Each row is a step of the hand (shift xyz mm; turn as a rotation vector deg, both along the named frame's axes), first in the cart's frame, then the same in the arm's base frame.
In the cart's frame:
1: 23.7 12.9 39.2 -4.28 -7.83 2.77
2: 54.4 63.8 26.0 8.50 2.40 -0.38
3: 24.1 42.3 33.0 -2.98 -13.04 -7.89
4: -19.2 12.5 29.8 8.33 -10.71 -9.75
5: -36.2 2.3 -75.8 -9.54 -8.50 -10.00
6: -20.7 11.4 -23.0 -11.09 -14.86 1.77
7: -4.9 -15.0 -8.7 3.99 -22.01 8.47
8: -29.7 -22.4 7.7 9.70 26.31 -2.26
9: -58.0 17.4 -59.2 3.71 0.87 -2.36
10: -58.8 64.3 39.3 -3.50 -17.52 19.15
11: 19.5 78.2 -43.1 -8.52 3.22 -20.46
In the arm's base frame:
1: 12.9 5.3 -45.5 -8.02 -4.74 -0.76
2: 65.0 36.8 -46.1 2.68 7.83 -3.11
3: 42.4 7.1 -40.1 -12.97 0.96 8.48
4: 11.3 -30.1 -19.5 -10.25 11.95 5.59
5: 2.6 -2.5 84.0 -8.60 -4.35 13.05
6: 11.2 -10.0 29.4 -15.24 -10.30 2.95
7: -15.0 -0.4 10.0 -22.03 1.03 -9.25
8: -23.5 -29.4 5.1 26.65 8.80 -1.99
9: 16.7 -29.7 77.5 1.03 4.31 0.65
10: 61.6 -72.0 -12.4 -17.99 -10.30 -16.00
11: 79.6 32.4 31.1 3.34 0.38 22.14

